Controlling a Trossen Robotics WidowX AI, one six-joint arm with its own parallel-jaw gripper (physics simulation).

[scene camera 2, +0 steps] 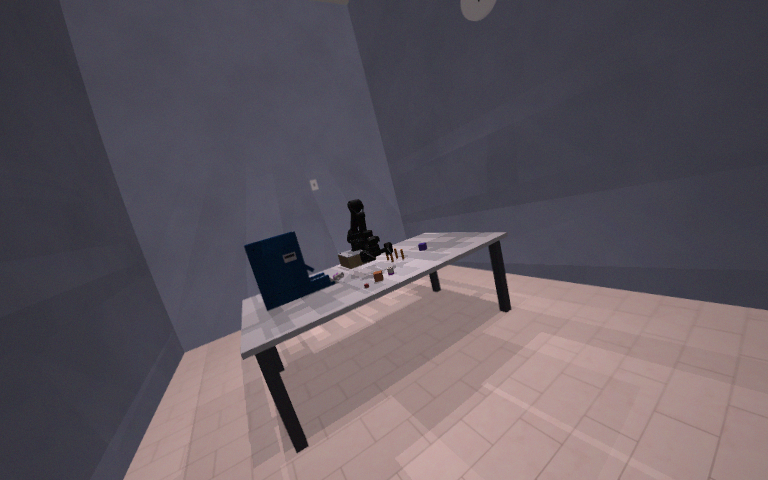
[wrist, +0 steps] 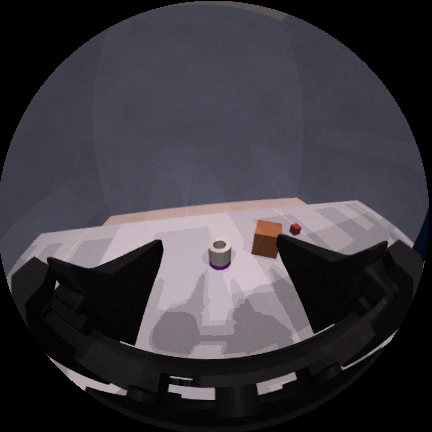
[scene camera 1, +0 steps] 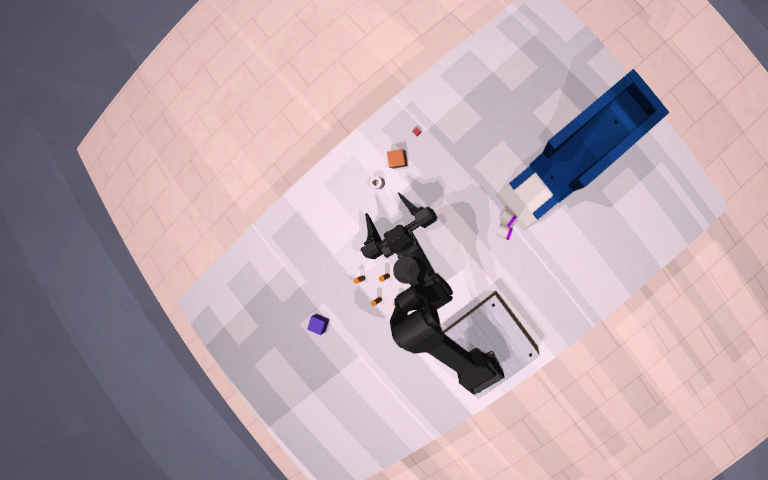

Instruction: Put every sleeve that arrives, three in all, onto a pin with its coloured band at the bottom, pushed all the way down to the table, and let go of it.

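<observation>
A whitish sleeve stands upright on the table, its purple band at the bottom, on no pin. My gripper is wide open and empty, its fingertips short of the sleeve, which stands apart from both fingers. Two more whitish sleeves, an upper one and a lower one, lie on their sides with magenta bands at the foot of the blue chute. Orange pins stand bare beside the arm; another is partly hidden by the arm in scene camera 1.
An orange block stands near the upright sleeve, with a small red cube beyond. A purple cube is past the pins. The blue chute and a shallow brown-edged box also stand on the table.
</observation>
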